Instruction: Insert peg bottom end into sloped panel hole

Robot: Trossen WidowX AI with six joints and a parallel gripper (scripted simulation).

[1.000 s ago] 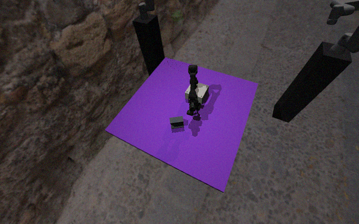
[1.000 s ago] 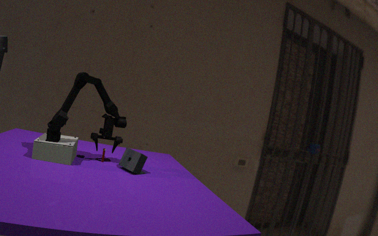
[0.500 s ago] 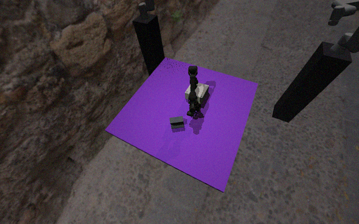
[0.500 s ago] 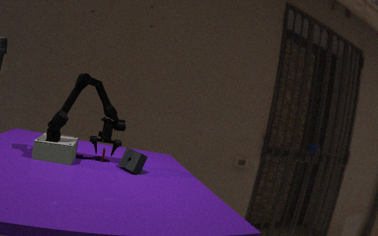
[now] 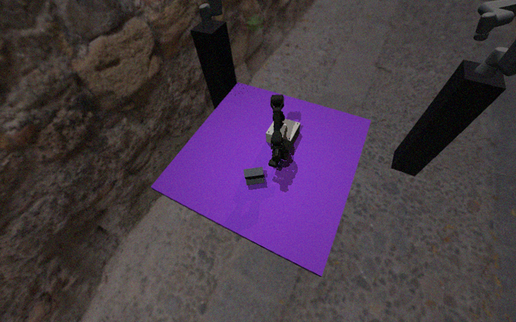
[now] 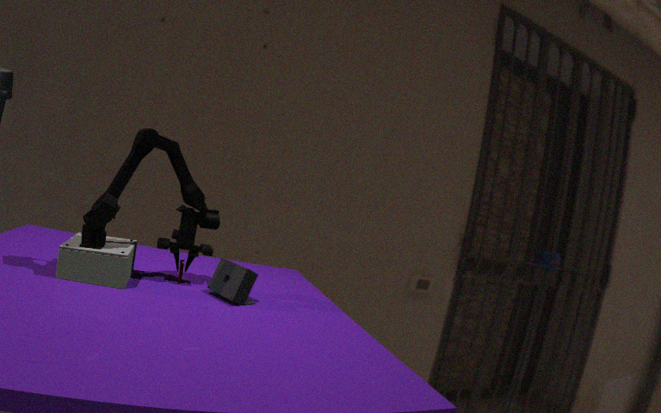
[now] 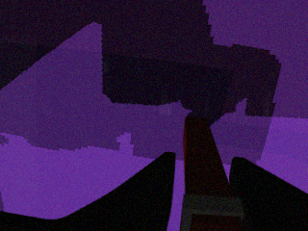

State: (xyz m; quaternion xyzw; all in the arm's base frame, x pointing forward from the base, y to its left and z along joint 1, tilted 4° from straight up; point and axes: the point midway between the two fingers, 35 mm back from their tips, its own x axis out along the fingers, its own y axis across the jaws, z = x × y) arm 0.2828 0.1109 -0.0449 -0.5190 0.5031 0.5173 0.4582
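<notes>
Right now the grey sloped panel is 160 mm ahead of my gripper tip, 100 mm to the right of it and 20 mm above it. Round my gripper tip: red peg (20 mm above).
</notes>
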